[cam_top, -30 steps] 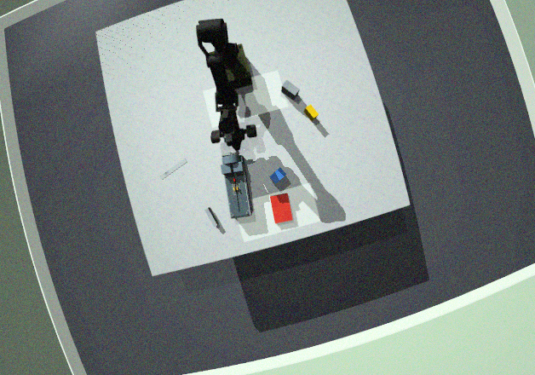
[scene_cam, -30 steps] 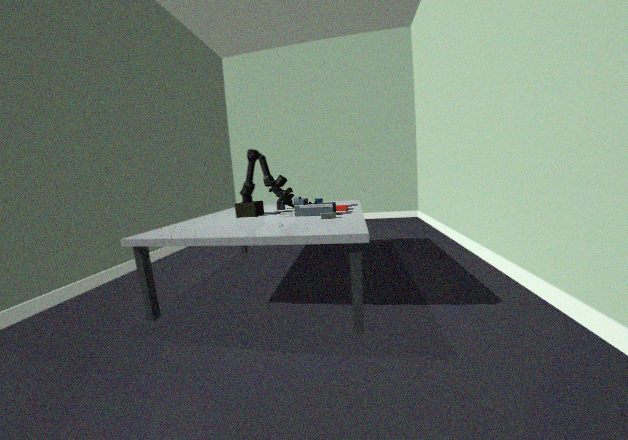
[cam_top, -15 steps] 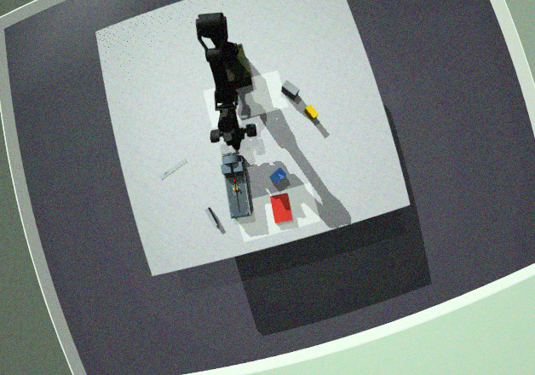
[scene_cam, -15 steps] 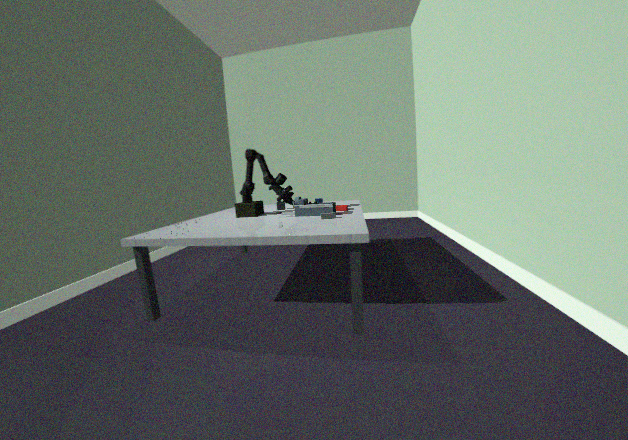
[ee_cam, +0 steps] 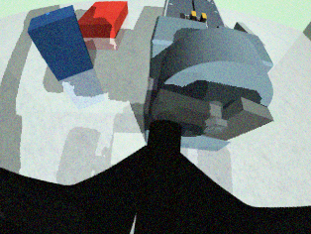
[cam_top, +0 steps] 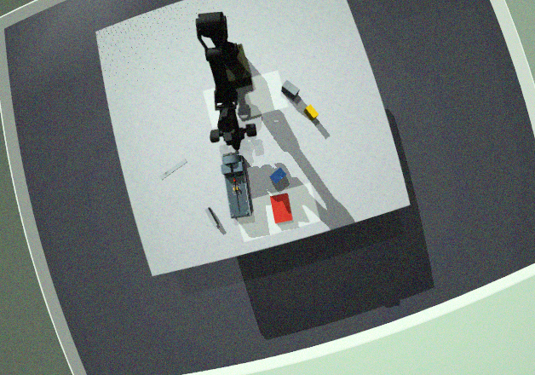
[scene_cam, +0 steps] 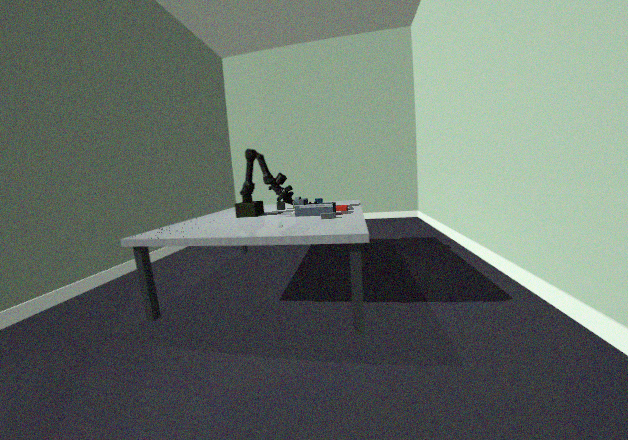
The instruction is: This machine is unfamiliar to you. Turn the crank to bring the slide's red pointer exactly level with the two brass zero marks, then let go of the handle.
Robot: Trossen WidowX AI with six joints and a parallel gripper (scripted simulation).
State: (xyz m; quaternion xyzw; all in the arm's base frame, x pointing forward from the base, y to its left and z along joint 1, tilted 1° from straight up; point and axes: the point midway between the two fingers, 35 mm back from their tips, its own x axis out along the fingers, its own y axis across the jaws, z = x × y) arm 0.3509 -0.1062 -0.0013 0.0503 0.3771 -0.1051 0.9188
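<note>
My gripper tip is now 30 mm below the crank handle and 20 mm past it. The rest, counted from my gripper tip: red pointer (120 mm ahead, 60 mm to the right, 10 mm above); then flat red block (310 mm ahead, 80 mm to the left, 60 mm below); then blue block (170 mm ahead, 120 mm to the left, 30 mm below).
</note>
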